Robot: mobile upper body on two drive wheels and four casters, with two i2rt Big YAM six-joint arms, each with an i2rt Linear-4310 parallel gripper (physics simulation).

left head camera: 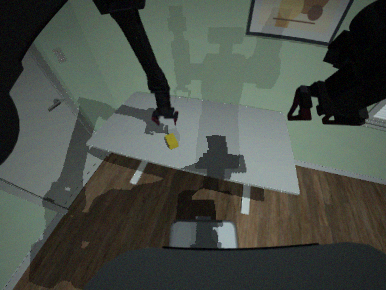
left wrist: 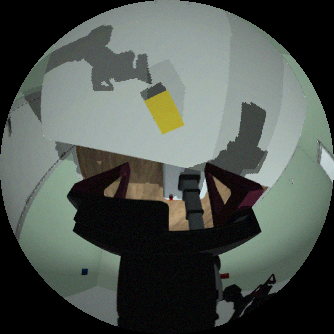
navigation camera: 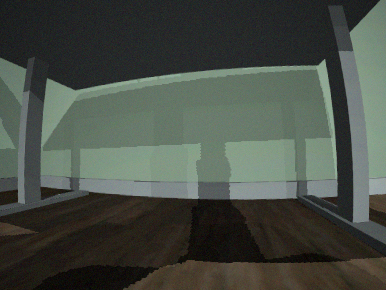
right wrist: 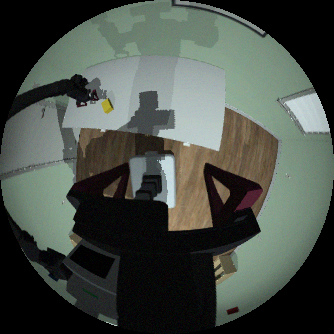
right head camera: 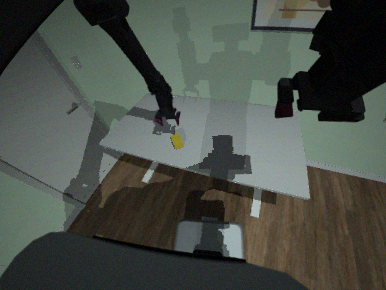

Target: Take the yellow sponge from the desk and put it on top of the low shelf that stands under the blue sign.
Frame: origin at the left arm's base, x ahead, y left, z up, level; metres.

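Seen in the pictures: left gripper, between the fingertips: (left head camera: pixel 167 125) (left wrist: pixel 166 166) (right wrist: pixel 91 101) (right head camera: pixel 170 125); right gripper, between the fingertips: (left head camera: pixel 305 119) (right wrist: pixel 166 166) (right head camera: pixel 297 116).
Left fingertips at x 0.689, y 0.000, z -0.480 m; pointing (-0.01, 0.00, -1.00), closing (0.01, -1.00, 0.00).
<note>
A point is followed by its place in that frame.
The yellow sponge (left head camera: pixel 172 141) @(y -0.006, x 0.706, z -0.645 m) (right head camera: pixel 177 141) @(y -0.005, x 0.706, z -0.645 m) (left wrist: pixel 165 112) @(y 0.004, x 0.728, z -0.645 m) (right wrist: pixel 107 106) @(y -0.016, x 0.707, z -0.645 m) lies on the white desk (left head camera: pixel 270 150) @(y -0.679, x 0.668, z -0.690 m) (right head camera: pixel 280 150) @(y -0.686, x 0.671, z -0.690 m) (left wrist: pixel 100 120) @(y 0.217, x 0.715, z -0.690 m) (right wrist: pixel 200 100) @(y -0.665, x 0.705, z -0.690 m). My left gripper (left head camera: pixel 166 121) @(y -0.001, x 0.689, z -0.480 m) (right head camera: pixel 168 121) @(y -0.001, x 0.689, z -0.480 m) (left wrist: pixel 166 166) @(y -0.001, x 0.689, z -0.480 m) (right wrist: pixel 92 101) @(y -0.001, x 0.689, z -0.480 m) is open and empty above the desk, close to the sponge and apart from it. My right gripper (left head camera: pixel 316 120) (right head camera: pixel 310 116) (right wrist: pixel 166 166) @(y -0.446, x 0.341, z -0.138 m) is open and empty, raised at the right of the head views. A small blue patch (left wrist: pixel 84 271) @(y 1.858, x -1.752, z 0.347 m) shows on the wall low in the left wrist view. I cannot tell which furniture is the low shelf.
Desk legs (navigation camera: pixel 31 135) @(y 0.462, x 1.040, z -1.085 m) (navigation camera: pixel 350 130) @(y -0.691, x 0.727, z -1.125 m) stand on both sides ahead of the base. A grey door (left head camera: pixel 35 115) @(y 1.137, x 0.840, z -0.477 m) is at the left and a framed picture (left head camera: pixel 300 17) @(y -0.795, x 1.141, z 0.000 m) hangs behind the desk. Wooden furniture (right wrist: pixel 226 269) @(y -1.638, x -2.079, z -0.927 m) and a red patch (right wrist: pixel 232 310) show low in the right wrist view.
</note>
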